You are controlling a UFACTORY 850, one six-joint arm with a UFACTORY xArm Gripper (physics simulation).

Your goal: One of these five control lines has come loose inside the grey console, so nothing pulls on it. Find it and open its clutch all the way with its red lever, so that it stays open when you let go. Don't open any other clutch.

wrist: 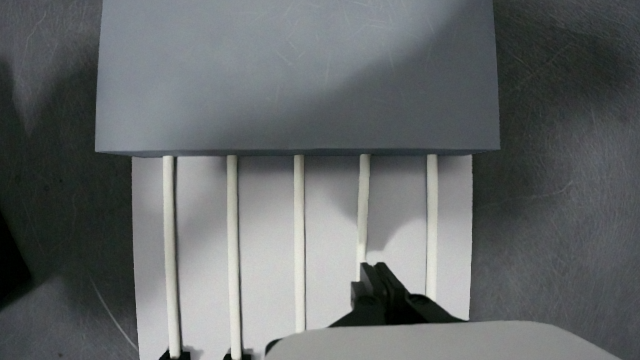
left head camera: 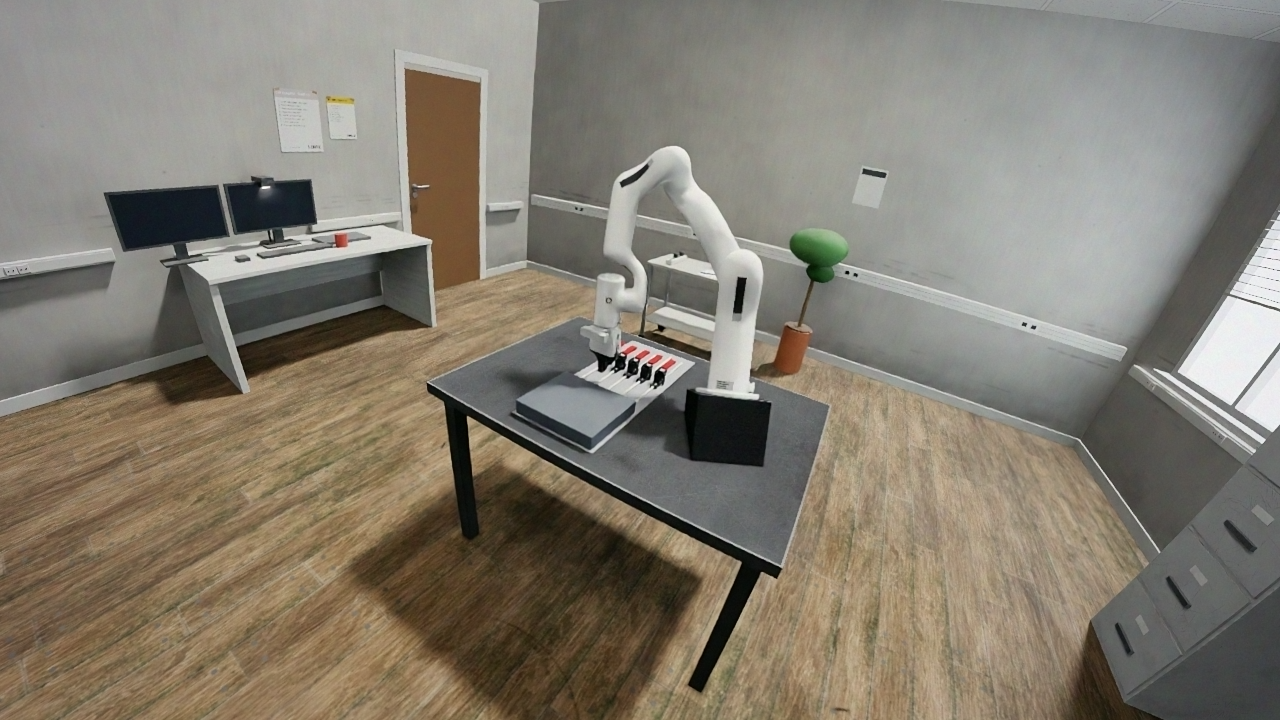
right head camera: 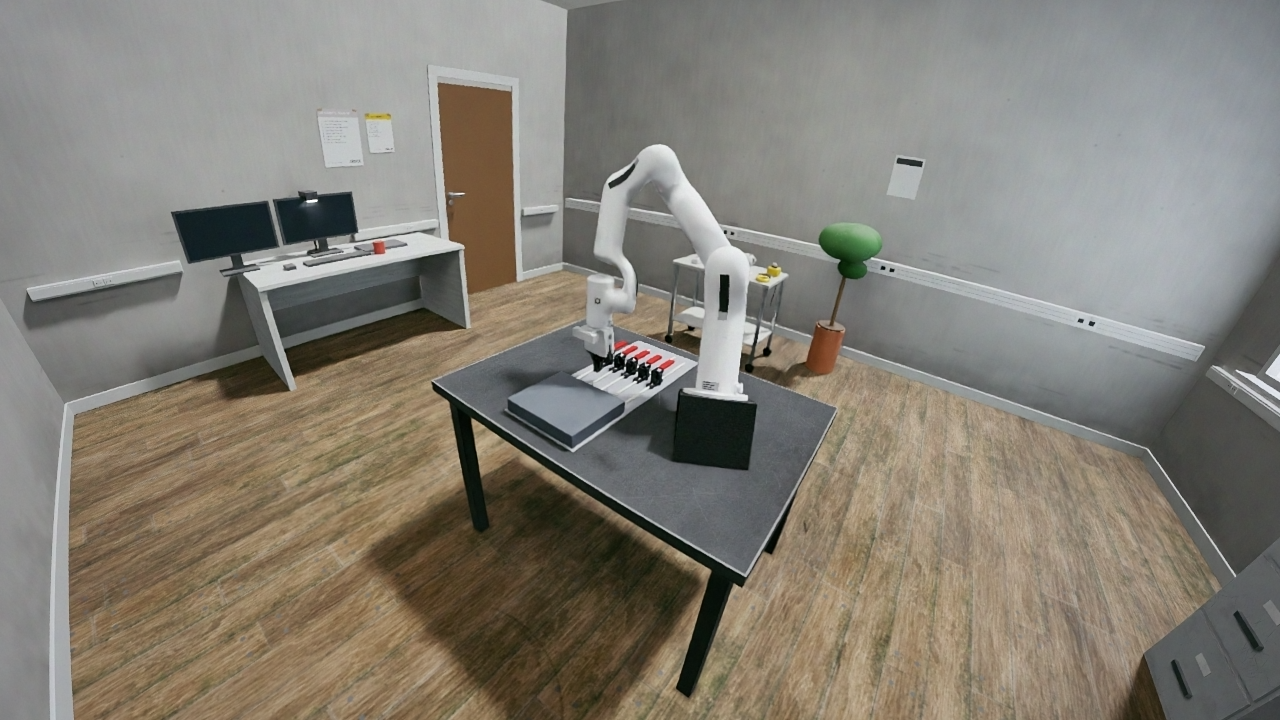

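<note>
The grey console [left head camera: 572, 407] [right head camera: 563, 407] [wrist: 295, 75] lies on a pale base plate [wrist: 452, 200]. Five pale control lines run out of it to black clutches with red levers [left head camera: 664, 368] [right head camera: 662, 365]; the levers point away from the console. In the wrist view two clutches [wrist: 175, 356] [wrist: 237, 356] show at the bottom edge. My gripper [left head camera: 601, 365] [right head camera: 597, 365] [wrist: 370, 284] is shut, its fingers together with no line between them. Its tips are at the right side of the fourth line from the left [wrist: 363, 200], which leans slightly left towards its lower end. The gripper hides the lower ends of three lines.
The black block [left head camera: 726, 428] [right head camera: 714, 429] at the arm's base stands on the dark table [left head camera: 716, 501] [right head camera: 698, 510], right of the console. A wheeled cart [right head camera: 756, 335], a potted plant [left head camera: 793, 349] [right head camera: 825, 349] and a desk [left head camera: 308, 259] [right head camera: 353, 266] stand away from the table.
</note>
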